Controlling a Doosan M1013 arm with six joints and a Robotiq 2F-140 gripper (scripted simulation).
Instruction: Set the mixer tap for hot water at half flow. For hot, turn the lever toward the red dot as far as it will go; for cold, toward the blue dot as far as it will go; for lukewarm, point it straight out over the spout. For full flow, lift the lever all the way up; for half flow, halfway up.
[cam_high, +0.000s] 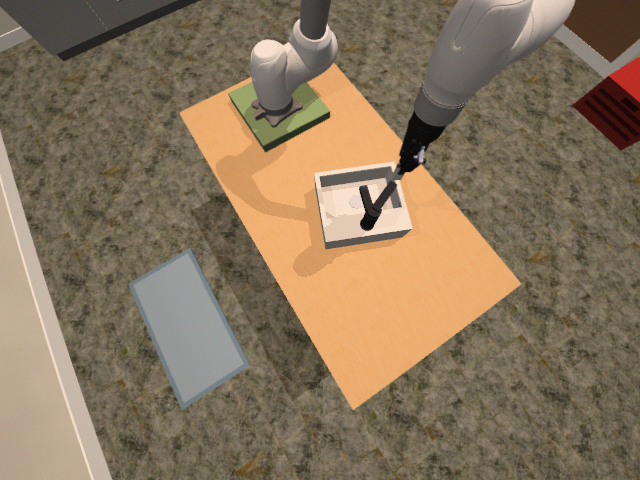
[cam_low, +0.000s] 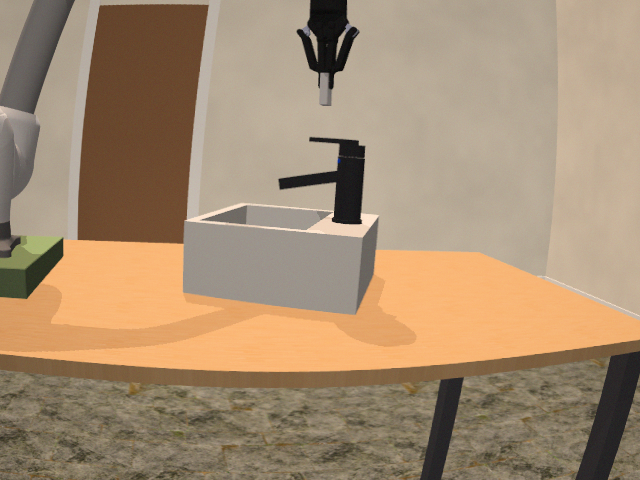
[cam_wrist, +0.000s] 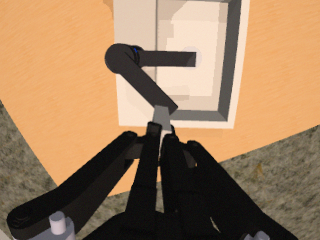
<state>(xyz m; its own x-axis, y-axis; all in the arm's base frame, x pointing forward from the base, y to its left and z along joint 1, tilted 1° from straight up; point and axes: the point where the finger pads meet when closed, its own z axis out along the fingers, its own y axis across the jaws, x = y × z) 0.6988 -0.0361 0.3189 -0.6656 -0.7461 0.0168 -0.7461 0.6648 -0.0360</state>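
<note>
Now: the lever 100 mm below my hand, 30 mm to the right of it and 10 mm ahead of it. From my hand the other things lie so: black mixer tap: 150 mm below, 60 mm to the right, 10 mm ahead; white basin: 330 mm below, 80 mm behind, 30 mm to the right.
</note>
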